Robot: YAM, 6 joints.
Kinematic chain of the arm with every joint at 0, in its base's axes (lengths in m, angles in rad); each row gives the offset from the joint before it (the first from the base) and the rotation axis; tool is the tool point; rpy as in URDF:
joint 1: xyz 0 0 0.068 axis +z
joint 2: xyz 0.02 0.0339 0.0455 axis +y
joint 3: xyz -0.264 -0.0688 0 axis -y
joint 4: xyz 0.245 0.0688 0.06 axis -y
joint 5: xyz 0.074 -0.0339 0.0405 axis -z
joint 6: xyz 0.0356 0 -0.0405 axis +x
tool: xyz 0 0 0 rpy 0 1.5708 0
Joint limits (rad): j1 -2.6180..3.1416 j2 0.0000..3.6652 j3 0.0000..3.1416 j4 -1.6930..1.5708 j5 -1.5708..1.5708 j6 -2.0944..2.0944
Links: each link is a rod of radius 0.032 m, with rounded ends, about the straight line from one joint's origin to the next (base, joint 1, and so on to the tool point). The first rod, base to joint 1, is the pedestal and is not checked.
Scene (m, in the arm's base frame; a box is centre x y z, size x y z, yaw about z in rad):
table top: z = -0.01
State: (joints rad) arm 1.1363 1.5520 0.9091 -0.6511 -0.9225 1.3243
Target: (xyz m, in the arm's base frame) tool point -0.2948 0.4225 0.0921
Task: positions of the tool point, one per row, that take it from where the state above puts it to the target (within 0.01 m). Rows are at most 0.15 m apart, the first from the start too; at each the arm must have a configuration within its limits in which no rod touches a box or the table.
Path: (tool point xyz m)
1: 0.0358 0.3404 0.1804
2: -0.0524 0.4035 0.1617
3: -0.1673 0.4343 0.1317
4: -0.2948 0.4225 0.0921

